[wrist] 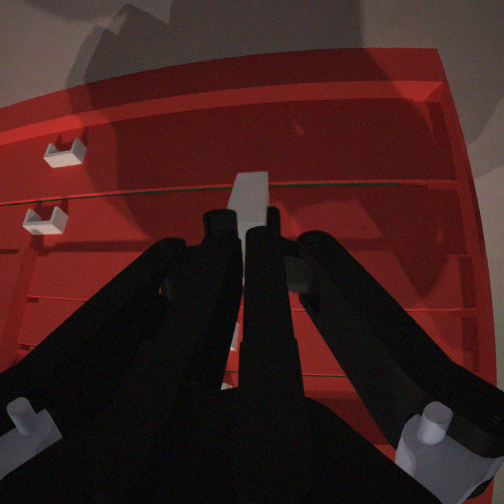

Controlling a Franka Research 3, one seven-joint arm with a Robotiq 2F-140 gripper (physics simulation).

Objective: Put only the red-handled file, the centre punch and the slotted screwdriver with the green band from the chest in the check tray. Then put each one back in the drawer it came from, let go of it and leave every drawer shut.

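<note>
I am close up against the front of the red chest point(300, 150). My black gripper point(246, 220) has its fingers closed around a grey drawer handle point(250, 195) in the middle of the view. The handle sticks out past the fingertips and also shows in the narrow gap between the fingers. A thin dark green line point(325, 184) runs along the seam level with this handle. The file, the centre punch, the green-banded screwdriver and the check tray are not in view. I cannot tell whether the held drawer is pulled out.
Two more grey handles point(65, 154) point(45, 221) sit one above the other on the drawer fronts at the left. A grey wall point(250, 25) lies beyond the chest's top edge. My own fingers hide the lower drawer fronts.
</note>
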